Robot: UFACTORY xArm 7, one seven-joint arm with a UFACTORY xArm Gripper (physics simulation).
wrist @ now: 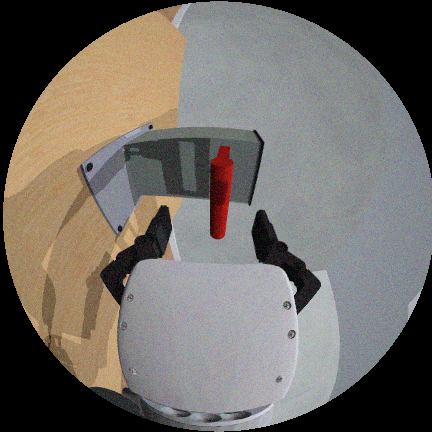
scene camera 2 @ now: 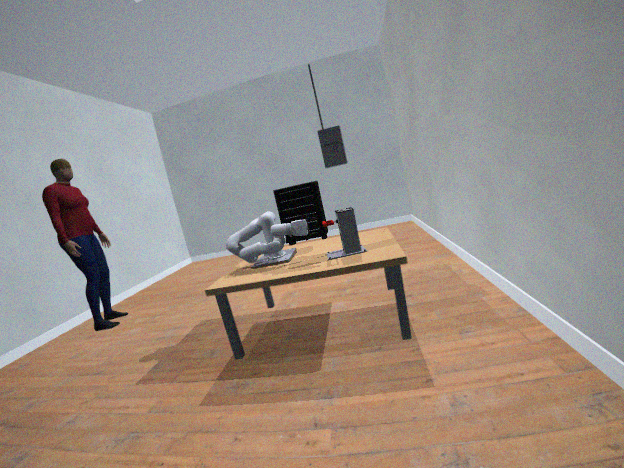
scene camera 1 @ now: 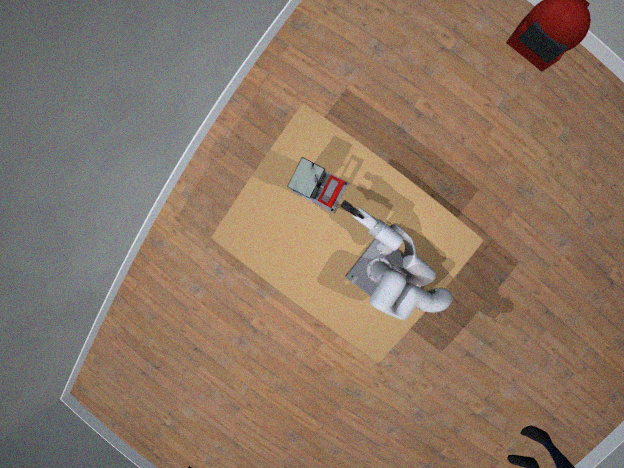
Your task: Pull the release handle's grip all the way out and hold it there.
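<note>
The release handle's red grip (scene camera 1: 325, 202) (scene camera 2: 328, 222) (wrist: 220, 190) is a level bar on the arm's side of an upright grey housing (scene camera 1: 305, 177) (scene camera 2: 348, 230) (wrist: 200, 160). From above, the red part looks like a rectangular frame. How far out it stands is hard to tell. My gripper (scene camera 1: 344, 204) (wrist: 211, 218) is open and empty, with one finger towards the table side and one towards the housing's top. In the wrist view the grip shows between the two finger lines, roughly centred. In scene camera 1 the fingertips are a small gap short of it. The fingers are unclear in scene camera 2.
The housing stands on a grey base plate (scene camera 2: 335, 255) (wrist: 107, 187) on the wooden table (scene camera 1: 272, 236) (scene camera 2: 302, 272). A person (scene camera 2: 70, 216) stands on the floor at the left. A black cabinet (scene camera 2: 300, 206) is behind the table, and a dark box (scene camera 2: 332, 146) hangs above.
</note>
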